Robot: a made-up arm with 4 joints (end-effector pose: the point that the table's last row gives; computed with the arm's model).
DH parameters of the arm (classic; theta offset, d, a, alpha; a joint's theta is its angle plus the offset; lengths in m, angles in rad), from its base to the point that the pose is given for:
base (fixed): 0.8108 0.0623 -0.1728 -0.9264
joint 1: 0 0.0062 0.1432 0.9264
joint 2: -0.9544 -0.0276 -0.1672 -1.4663
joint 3: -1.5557 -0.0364 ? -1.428
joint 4: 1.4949 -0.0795 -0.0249 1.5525
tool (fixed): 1.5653 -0.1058 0 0
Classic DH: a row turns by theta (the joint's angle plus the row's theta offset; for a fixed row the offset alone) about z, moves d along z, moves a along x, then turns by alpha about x.
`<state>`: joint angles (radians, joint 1 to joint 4).
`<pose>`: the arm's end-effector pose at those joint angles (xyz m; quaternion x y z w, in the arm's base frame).
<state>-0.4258 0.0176 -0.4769 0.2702</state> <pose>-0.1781 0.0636 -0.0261 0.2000 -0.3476 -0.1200 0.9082</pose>
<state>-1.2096 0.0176 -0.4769 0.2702</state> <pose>-0.0608 0.0833 0.0689 0.3313 -0.5316 -0.3542 0.6944</pose>
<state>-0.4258 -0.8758 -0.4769 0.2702</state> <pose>-0.0416 0.1830 0.0380 0.1293 -0.2992 -0.5351 0.7793</pose>
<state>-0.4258 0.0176 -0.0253 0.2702</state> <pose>-0.2158 0.0659 -0.0015 0.2642 -0.1365 -0.1009 0.9494</pose>
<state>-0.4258 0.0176 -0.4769 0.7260</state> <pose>-0.1899 0.0969 0.0080 0.3986 -0.3654 -0.0344 0.8404</pose>
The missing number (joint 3, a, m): 0.0486
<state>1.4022 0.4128 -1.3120 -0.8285</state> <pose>-0.1275 -0.2437 0.0385 -0.3079 -0.3455 0.4926 0.7370</pose>
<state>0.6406 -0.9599 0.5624 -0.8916</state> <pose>-0.3459 0.0611 0.0135 -0.4809 0.4197 -0.1483 0.7554</pose>
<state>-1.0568 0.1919 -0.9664 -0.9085</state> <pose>-0.1059 -0.0410 -0.0473 -0.1903 -0.4211 -0.6213 0.6328</pose>
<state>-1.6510 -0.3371 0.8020 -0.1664</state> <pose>-0.1077 0.0782 0.2035 0.6352 -0.0961 -0.2796 0.7135</pose>
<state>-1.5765 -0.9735 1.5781 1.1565</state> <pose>-0.0919 -0.1344 0.3387 -0.9800 -0.0258 0.0910 0.1749</pose>
